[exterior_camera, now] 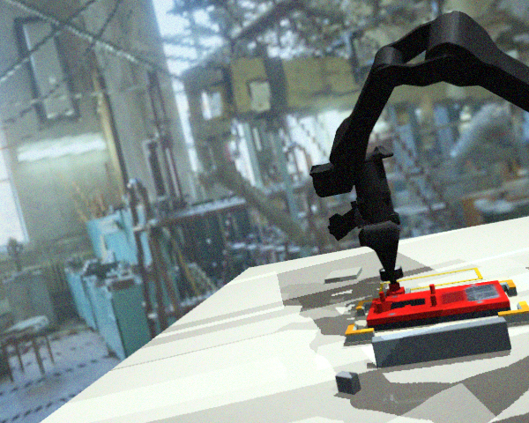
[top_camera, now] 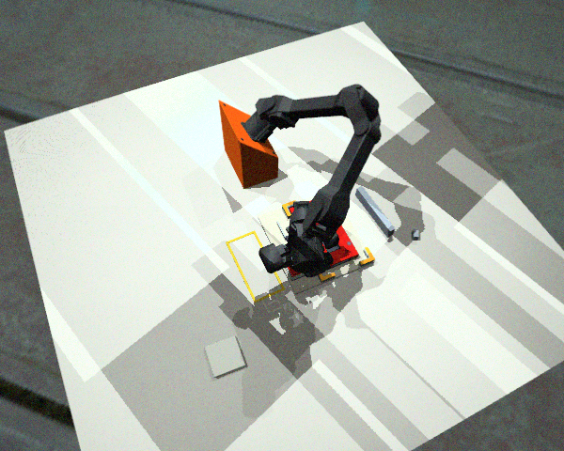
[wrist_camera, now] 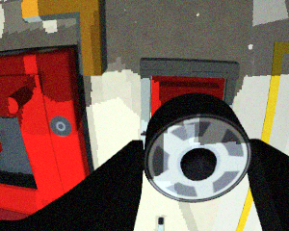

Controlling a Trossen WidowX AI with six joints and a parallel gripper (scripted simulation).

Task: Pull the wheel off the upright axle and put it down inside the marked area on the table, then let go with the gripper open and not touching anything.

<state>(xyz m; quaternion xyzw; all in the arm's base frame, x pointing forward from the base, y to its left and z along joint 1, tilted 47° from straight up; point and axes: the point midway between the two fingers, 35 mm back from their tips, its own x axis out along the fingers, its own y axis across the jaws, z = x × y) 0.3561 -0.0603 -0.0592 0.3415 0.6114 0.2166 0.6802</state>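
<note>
Right now the upright axle is 1 cm below my gripper tip. From my gripper tip the other things lie so: wheel: right at my gripper tip; then pale square tile: 27 cm to the right, 10 cm ahead, 4 cm below; then grey bar: 28 cm to the left, 3 cm below, 3 cm behind.
</note>
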